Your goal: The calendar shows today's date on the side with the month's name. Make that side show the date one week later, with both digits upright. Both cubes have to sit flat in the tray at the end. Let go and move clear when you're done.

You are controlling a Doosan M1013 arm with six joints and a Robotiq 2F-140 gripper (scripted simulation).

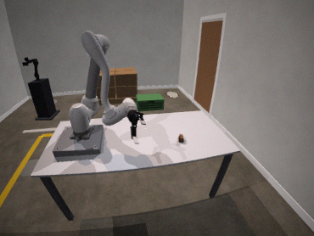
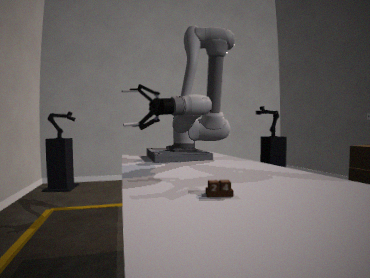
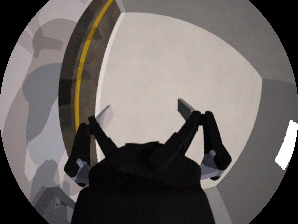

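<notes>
My gripper is now 35 cm short of the brown tray, 30 cm to the right of it and 28 cm above it.
</notes>
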